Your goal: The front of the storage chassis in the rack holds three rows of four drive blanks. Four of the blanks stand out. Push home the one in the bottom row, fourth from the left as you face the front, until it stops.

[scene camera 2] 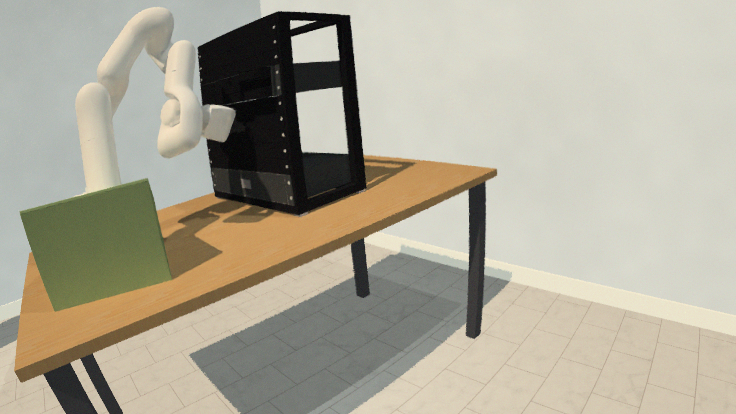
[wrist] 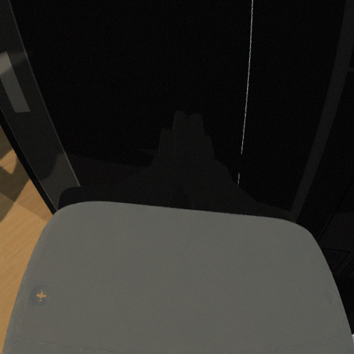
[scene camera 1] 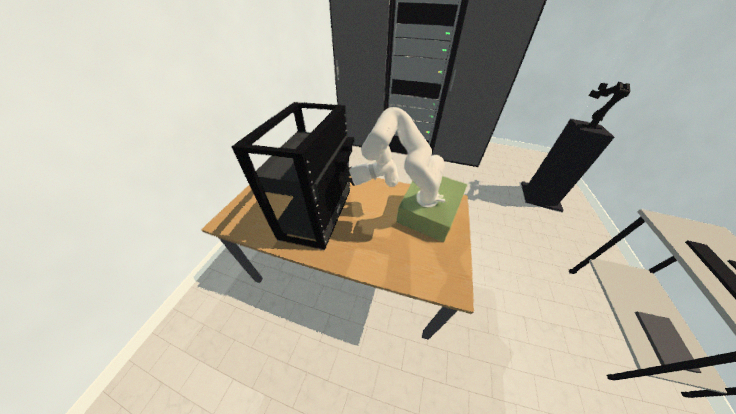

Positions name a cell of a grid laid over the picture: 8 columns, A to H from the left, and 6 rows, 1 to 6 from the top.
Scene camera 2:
my gripper: C2
black rack: C3
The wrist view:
my gripper: E3
black rack: C2
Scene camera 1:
black rack: D3
